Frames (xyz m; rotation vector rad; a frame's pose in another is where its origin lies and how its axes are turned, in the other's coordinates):
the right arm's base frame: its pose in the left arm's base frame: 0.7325 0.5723 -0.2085 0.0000 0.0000 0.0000
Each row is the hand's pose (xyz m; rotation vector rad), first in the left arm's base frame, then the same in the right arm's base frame.
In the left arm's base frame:
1: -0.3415 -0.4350 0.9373 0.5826 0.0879 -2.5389
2: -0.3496 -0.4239 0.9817 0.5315 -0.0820 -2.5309
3: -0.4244 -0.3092 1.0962 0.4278 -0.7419 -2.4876
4: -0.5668 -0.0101 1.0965 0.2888 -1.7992 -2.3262
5: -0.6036 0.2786 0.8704 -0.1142 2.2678 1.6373
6: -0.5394 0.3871 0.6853 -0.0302 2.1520 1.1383
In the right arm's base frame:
1: -1.0740 -1.0073 1.1458 0.5826 0.0879 -2.5389
2: -1.0821 -0.9962 1.1902 0.5315 -0.0820 -2.5309
3: -1.1569 -0.8815 1.3047 0.4278 -0.7419 -2.4876
4: -1.2993 -0.5824 1.3050 0.2888 -1.7992 -2.3262
5: -1.3361 -0.2937 1.0789 -0.1142 2.2678 1.6373
6: -1.2719 -0.1852 0.8938 -0.0302 2.1520 1.1383

